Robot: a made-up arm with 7 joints. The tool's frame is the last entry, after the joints.
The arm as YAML. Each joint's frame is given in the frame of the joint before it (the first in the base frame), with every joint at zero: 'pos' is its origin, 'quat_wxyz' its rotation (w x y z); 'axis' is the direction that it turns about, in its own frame. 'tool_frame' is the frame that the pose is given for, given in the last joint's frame.
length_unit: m
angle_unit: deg
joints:
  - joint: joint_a
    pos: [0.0, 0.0, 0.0]
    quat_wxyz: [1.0, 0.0, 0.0, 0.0]
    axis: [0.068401, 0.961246, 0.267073]
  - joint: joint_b
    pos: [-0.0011, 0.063, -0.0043]
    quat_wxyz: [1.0, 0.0, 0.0, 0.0]
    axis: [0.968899, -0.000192, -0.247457]
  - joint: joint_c
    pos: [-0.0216, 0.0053, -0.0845]
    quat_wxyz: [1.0, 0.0, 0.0, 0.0]
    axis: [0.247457, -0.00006, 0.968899]
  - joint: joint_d
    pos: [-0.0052, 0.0, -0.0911]
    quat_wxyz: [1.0, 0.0, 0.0, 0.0]
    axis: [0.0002, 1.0, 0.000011]
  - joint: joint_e
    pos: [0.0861, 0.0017, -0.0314]
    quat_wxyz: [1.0, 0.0, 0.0, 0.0]
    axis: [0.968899, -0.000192, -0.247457]
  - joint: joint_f
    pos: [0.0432, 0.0, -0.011]
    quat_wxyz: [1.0, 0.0, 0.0, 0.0]
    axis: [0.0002, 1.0, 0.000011]
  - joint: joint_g
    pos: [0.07, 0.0, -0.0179]
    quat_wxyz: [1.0, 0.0, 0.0, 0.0]
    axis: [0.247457, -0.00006, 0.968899]
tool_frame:
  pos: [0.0, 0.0, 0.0]
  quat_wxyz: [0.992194, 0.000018, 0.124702, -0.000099]
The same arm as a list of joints. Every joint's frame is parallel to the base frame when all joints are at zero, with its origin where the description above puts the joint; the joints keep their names.
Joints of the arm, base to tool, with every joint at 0 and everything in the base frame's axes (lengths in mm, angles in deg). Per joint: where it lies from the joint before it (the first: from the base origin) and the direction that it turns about. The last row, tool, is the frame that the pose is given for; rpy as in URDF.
joint_a: xyz 0 0 0 axis 0.068403 0.961235 0.26711
joint_b: xyz -1.1 63 -4.3 axis 0.968889 -0.0002 -0.247497
joint_c: xyz -21.6 5.3 -84.5 axis 0.247497 -0.0001 0.968889
joint_d: xyz -5.2 0 -91.1 axis 0.0002 1 0
joint_e: xyz 86.1 1.7 -31.4 axis 0.968889 -0.0002 -0.247497
joint_f: xyz 43.2 0 -11 axis 0.0002 1 0
joint_g: xyz 70 0 -17.9 axis 0.247497 -0.0001 0.968889
tool: xyz 0 0 0 rpy 0 14.33 -0.01

